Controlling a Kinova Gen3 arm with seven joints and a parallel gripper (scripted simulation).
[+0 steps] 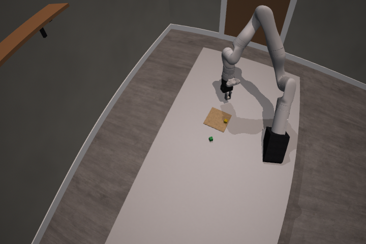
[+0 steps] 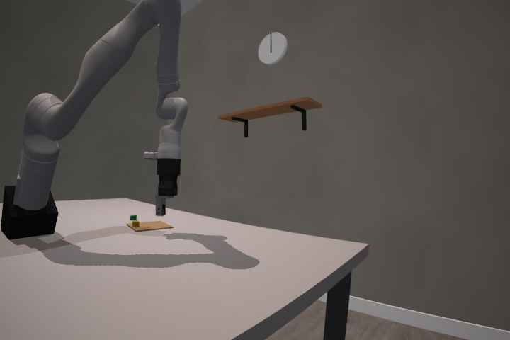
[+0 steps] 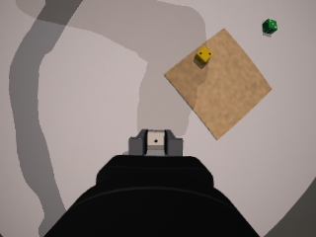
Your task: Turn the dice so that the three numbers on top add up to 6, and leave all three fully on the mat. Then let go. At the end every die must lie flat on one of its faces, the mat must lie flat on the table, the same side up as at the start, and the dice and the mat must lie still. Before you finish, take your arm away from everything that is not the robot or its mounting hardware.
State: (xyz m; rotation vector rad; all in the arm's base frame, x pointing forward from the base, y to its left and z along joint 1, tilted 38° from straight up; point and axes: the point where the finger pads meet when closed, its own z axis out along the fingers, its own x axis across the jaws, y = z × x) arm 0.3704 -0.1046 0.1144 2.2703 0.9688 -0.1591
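Now: hand 140 mm to the right of the yellow die, 70 mm above it and 30 mm past it. From my hand the other things lie so: green die 290 mm to the left, 70 mm below, 10 mm ahead; then tan mat 140 mm to the left, 80 mm below, 20 mm ahead; then white die 10 mm below.
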